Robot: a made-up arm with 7 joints. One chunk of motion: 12 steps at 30 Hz.
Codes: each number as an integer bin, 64 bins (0 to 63) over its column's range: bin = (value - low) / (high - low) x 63, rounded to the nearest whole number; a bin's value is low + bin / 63 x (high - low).
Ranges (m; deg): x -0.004..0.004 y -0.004..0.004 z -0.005..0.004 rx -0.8..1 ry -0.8..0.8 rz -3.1..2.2
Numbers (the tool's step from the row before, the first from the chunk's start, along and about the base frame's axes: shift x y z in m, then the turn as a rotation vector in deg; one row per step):
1: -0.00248 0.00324 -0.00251 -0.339 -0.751 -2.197
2: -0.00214 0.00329 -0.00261 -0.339 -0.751 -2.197
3: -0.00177 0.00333 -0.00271 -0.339 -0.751 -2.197
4: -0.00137 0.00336 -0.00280 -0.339 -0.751 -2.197
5: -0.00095 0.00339 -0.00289 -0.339 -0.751 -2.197
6: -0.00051 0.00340 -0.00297 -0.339 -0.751 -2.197
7: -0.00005 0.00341 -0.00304 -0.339 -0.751 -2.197
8: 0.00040 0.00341 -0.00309 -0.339 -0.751 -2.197
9: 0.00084 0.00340 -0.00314 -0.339 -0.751 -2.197
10: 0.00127 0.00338 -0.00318 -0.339 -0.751 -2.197
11: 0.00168 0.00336 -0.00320 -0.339 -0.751 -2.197
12: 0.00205 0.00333 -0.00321 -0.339 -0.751 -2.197
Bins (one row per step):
1: 12 57 17 16 2 11
2: 15 57 17 16 2 11
3: 18 58 16 16 2 11
4: 21 58 15 16 2 11
5: 24 58 15 16 2 11
6: 27 58 14 16 2 11
7: 31 58 14 16 2 11
8: 35 58 13 16 2 11
9: 38 58 13 16 2 11
10: 42 58 13 16 2 11
11: 45 58 13 16 2 11
12: 48 58 13 16 2 11

